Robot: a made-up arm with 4 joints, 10 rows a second.
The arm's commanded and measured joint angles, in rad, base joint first. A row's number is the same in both.
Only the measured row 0 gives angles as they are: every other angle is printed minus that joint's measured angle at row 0.
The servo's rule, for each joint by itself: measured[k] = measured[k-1] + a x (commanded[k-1-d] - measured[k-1]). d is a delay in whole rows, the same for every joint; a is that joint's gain. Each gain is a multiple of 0.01, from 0.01 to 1. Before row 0 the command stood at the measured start. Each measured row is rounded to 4 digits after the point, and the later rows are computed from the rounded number. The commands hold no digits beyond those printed.
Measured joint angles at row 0:
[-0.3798 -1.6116 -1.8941 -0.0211]
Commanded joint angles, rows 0 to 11:
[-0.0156 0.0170 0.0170 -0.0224]
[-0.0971 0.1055 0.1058 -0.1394]
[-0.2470 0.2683 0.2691 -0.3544]
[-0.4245 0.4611 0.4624 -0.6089]
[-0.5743 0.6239 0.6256 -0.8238]
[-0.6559 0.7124 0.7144 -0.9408]
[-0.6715 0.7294 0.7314 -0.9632]
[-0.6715 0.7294 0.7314 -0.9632]
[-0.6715 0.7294 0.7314 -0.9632]
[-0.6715 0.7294 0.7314 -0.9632]
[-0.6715 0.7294 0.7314 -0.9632]
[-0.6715 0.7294 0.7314 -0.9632]
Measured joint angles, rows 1 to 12:
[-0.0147 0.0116 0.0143 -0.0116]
[-0.0922 0.0755 0.0912 -0.0781]
[-0.2377 0.2066 0.2406 -0.2218]
[-0.4133 0.3797 0.4269 -0.4231]
[-0.5646 0.5458 0.5938 -0.6315]
[-0.6504 0.6591 0.6951 -0.7923]
[-0.6702 0.7069 0.7256 -0.8812]
[-0.6714 0.7222 0.7305 -0.9238]
[-0.6715 0.7271 0.7313 -0.9443]
[-0.6715 0.7287 0.7314 -0.9541]
[-0.6715 0.7292 0.7314 -0.9588]
[-0.6715 0.7293 0.7314 -0.9611]
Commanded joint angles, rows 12 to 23:
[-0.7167 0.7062 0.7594 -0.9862]
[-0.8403 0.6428 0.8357 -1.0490]
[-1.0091 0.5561 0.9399 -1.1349]
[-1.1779 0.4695 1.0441 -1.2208]
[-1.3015 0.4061 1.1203 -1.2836]
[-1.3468 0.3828 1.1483 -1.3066]
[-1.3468 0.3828 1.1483 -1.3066]
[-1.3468 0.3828 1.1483 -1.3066]
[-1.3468 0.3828 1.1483 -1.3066]
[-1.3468 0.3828 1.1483 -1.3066]
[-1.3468 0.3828 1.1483 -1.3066]
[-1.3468 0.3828 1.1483 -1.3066]
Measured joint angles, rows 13 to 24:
[-0.7140 0.7136 0.7549 -0.9742]
[-0.8327 0.6655 0.8228 -1.0131]
[-0.9985 0.5911 0.9212 -1.0764]
[-1.1671 0.5084 1.0244 -1.1515]
[-1.2934 0.4388 1.1050 -1.2202]
[-1.3436 0.4007 1.1414 -1.2651]
[-1.3466 0.3885 1.1472 -1.2867]
[-1.3468 0.3846 1.1481 -1.2970]
[-1.3468 0.3834 1.1483 -1.3020]
[-1.3468 0.3830 1.1483 -1.3044]
[-1.3468 0.3829 1.1483 -1.3055]
[-1.3468 0.3828 1.1483 -1.3061]

